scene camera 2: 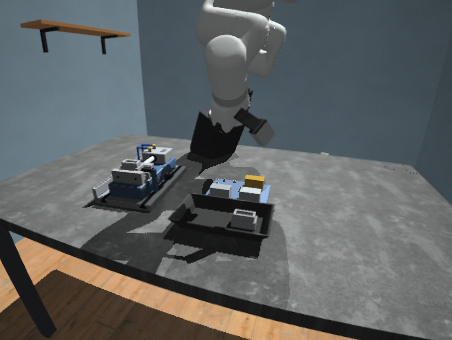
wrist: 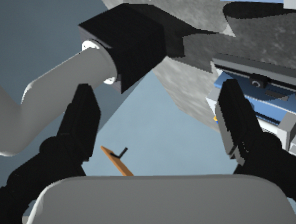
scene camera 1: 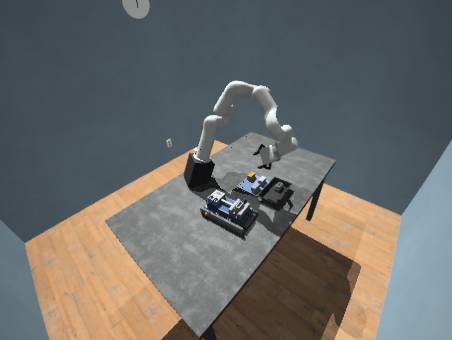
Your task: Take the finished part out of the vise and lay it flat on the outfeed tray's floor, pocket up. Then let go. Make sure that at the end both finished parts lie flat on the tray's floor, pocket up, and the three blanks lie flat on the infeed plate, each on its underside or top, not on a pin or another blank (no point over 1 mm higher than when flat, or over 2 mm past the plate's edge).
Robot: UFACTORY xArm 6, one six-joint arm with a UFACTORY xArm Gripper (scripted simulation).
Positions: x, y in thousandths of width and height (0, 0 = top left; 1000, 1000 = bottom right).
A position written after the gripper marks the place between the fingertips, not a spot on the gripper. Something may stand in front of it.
In view: the gripper (scene camera 2: 517, 378).
The gripper also shows in the wrist view (wrist: 529, 431).
